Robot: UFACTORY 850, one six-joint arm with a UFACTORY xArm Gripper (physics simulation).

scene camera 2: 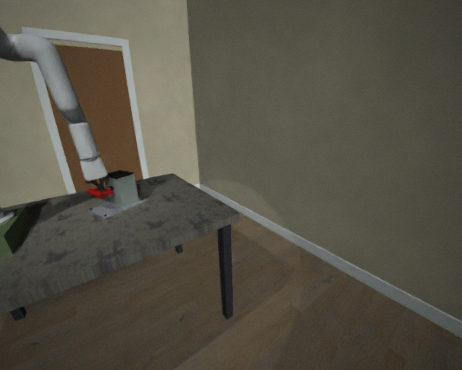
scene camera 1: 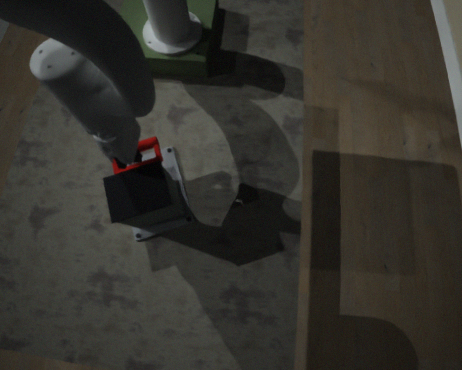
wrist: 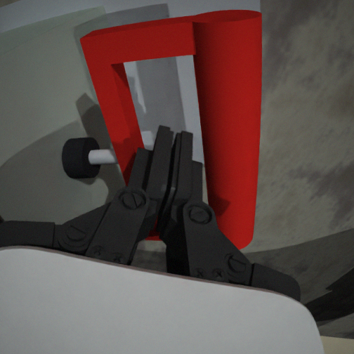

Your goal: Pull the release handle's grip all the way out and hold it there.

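Note:
The red release handle [scene camera 1: 158, 149] [scene camera 2: 93, 191] [wrist: 107, 115] is a rectangular frame beside the box-shaped housing [scene camera 1: 137, 192] [scene camera 2: 126, 191] [wrist: 40, 85]. Its thick round grip [wrist: 231, 125] is the side farthest from the housing. A short pale rod [wrist: 102, 156] with a black collar [wrist: 80, 158] joins the frame to the housing side. My gripper [wrist: 168, 151] is shut and empty. In the wrist view its closed fingertips are over the frame's opening, between the inner bar and the grip. In both scene views the fingers are at the handle, partly hidden. Contact with the grip cannot be told.
The housing stands on a light base plate [scene camera 1: 173, 167] [scene camera 2: 106, 212] with dark bolts, on the mottled grey table [scene camera 1: 60, 280] [scene camera 2: 165, 215]. The arm's green pedestal [scene camera 1: 180, 65] [scene camera 2: 7, 240] stands behind the handle in scene camera 1. The arm hangs over the handle side.

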